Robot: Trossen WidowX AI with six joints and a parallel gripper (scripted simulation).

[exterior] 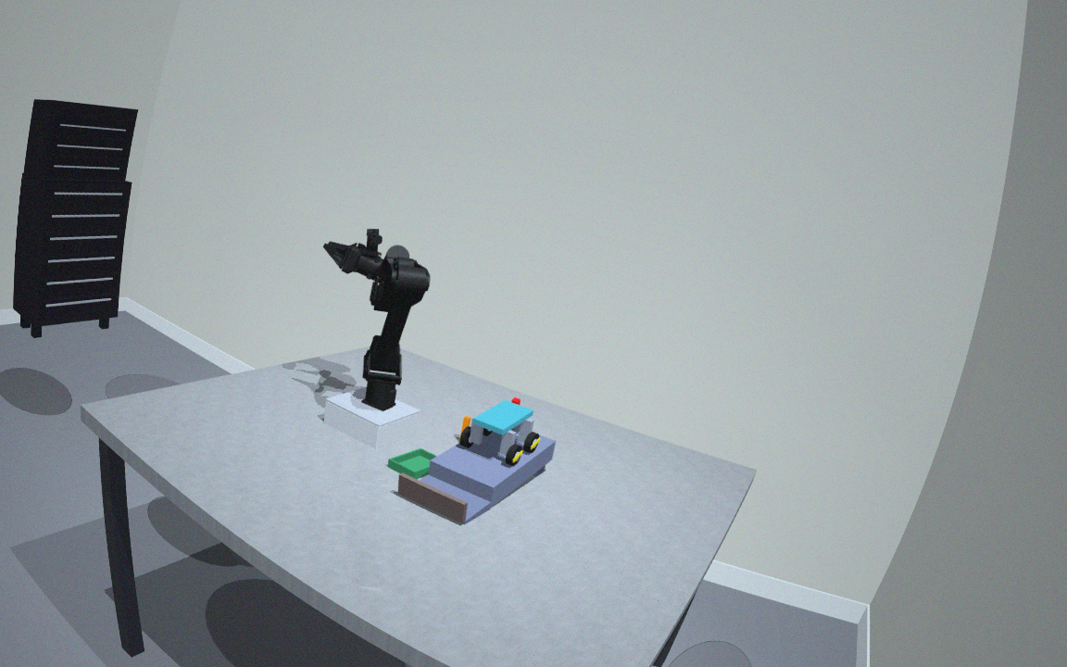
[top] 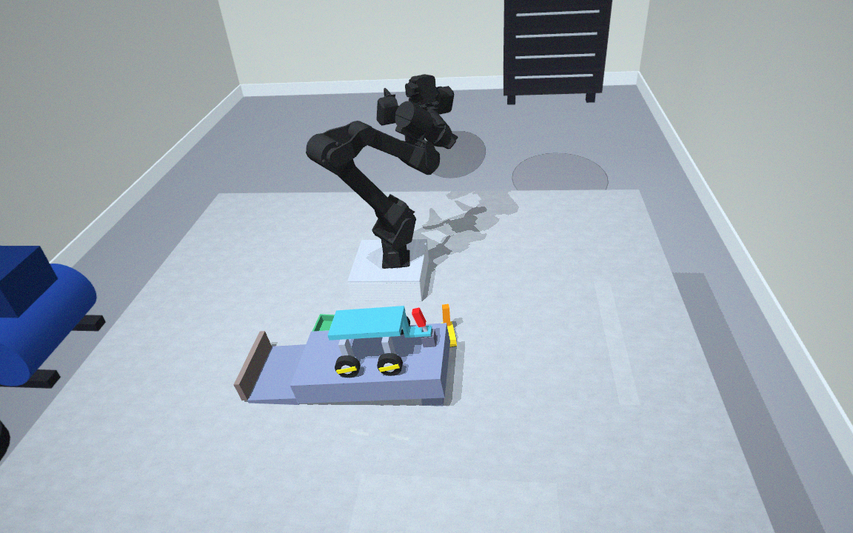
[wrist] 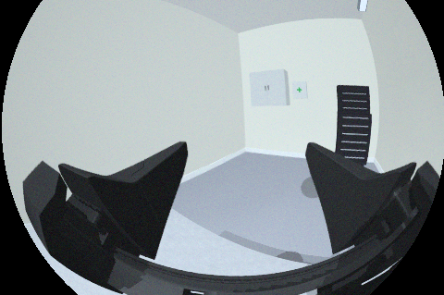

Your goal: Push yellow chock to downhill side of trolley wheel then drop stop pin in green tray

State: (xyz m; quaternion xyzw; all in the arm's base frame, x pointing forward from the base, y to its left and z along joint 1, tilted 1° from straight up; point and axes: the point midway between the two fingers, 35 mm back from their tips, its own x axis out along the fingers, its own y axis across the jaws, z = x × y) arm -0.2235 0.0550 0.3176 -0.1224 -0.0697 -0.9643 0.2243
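Now: the yellow chock 46 cm ahead of my gripper tip, 8 cm to the left of it and 37 cm below it. Also, from my gripper tip: green tray 43 cm ahead, 16 cm to the right, 40 cm below; then red-headed stop pin 56 cm ahead, 3 cm to the left, 27 cm below; then trolley 57 cm ahead, 6 cm to the right, 28 cm below.
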